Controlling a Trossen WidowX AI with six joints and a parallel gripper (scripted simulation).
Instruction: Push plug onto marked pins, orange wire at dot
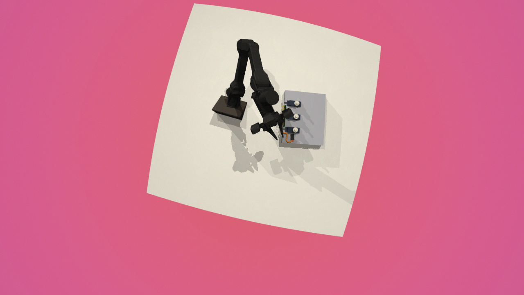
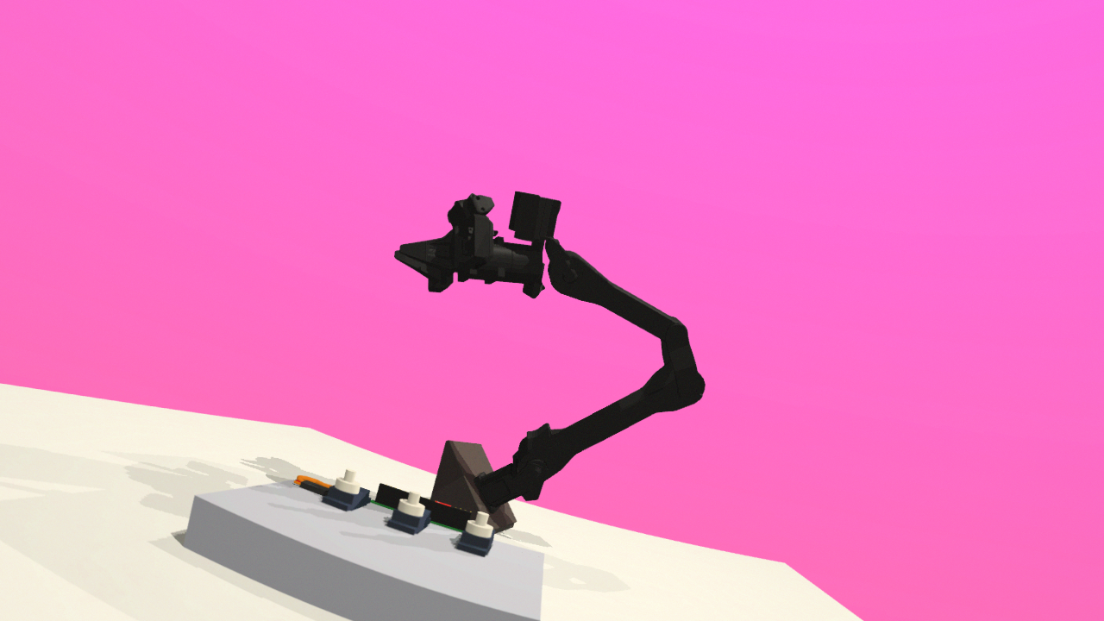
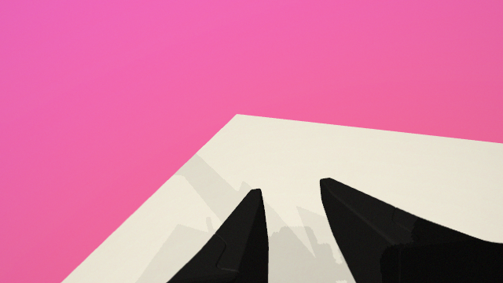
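The grey holder is 33 cm below my gripper tip, 19 cm ahead of it and 15 cm to the left of it.
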